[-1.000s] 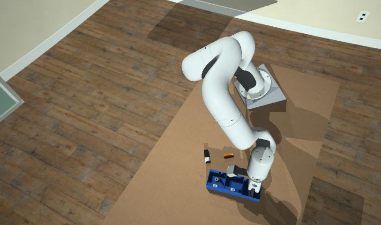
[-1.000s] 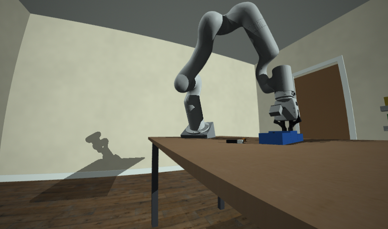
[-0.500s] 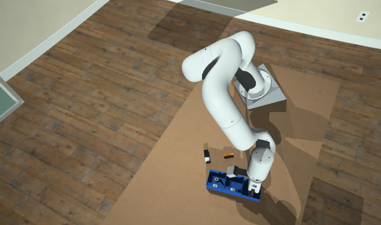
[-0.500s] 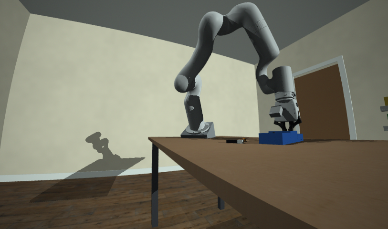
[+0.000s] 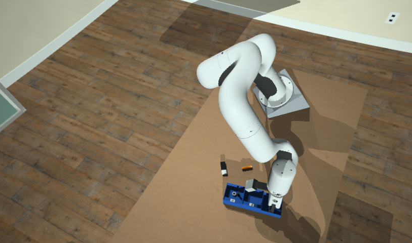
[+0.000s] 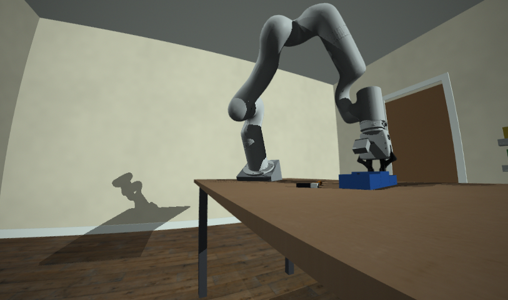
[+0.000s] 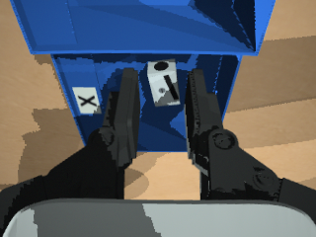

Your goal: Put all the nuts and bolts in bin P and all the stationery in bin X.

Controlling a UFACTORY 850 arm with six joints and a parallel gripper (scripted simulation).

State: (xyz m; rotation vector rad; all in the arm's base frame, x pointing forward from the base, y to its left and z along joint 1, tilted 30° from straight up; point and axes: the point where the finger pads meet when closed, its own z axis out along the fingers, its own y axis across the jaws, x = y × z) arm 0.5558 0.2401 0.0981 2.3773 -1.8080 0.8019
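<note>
Right now my hand is 60 mm past the black-and-white block, 260 mm to the left of it and 30 mm above it. Round my hand: black bolt (30 mm ahead, 150 mm to the right, 20 mm below); blue bin (20 mm ahead, 80 mm to the right, 10 mm below); nut (30 mm ahead, 170 mm to the right, 30 mm below).
</note>
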